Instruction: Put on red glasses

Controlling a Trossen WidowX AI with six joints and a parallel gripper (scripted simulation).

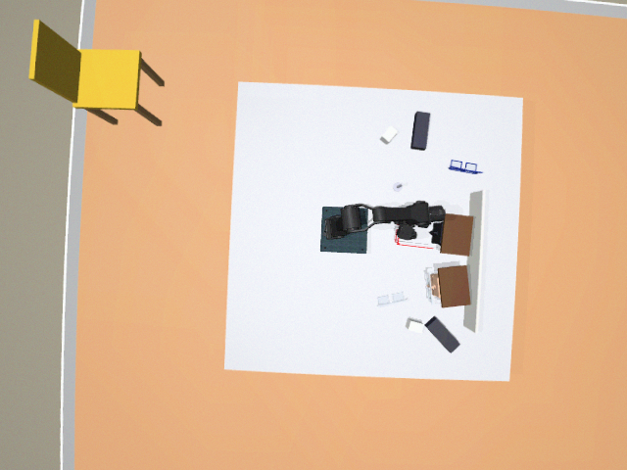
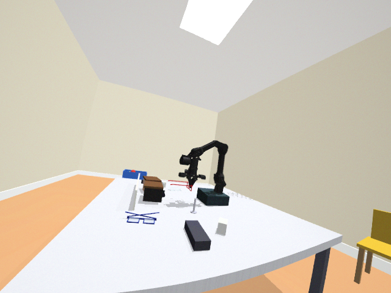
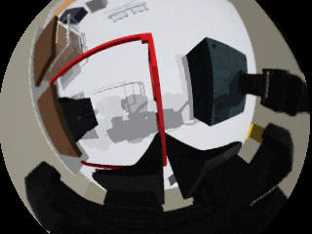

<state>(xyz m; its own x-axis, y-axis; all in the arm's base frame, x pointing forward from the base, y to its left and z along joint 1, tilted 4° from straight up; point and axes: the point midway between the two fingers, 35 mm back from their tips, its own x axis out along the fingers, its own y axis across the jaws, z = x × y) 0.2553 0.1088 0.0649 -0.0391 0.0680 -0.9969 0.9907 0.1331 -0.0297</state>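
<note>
My gripper tip is 23 cm short of the dark-faced display head, 1 cm to the left of it and 5 cm above it. From my gripper tip the other things lie so: grey panel 38 cm ahead, 9 cm to the right, 6 cm below; then upright pin 1 cm behind, 15 cm to the left, 9 cm below; then skin-toned display head 27 cm ahead, 23 cm to the right, 5 cm below.
</note>
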